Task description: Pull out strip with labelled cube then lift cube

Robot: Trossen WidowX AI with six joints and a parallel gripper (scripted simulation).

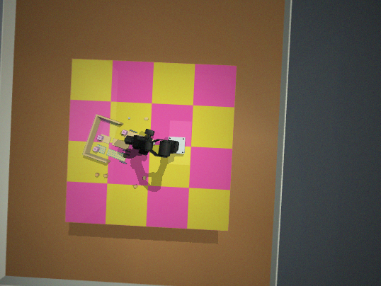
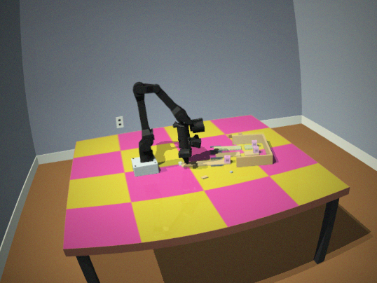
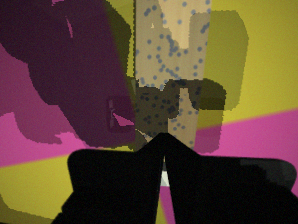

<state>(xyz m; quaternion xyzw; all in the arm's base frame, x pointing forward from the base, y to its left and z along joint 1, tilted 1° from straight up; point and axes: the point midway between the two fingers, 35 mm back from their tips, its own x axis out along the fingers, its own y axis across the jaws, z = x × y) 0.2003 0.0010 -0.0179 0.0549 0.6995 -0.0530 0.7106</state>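
Now: gripper tip 190 mm short of the grey peg and 160 mm to the left of it.
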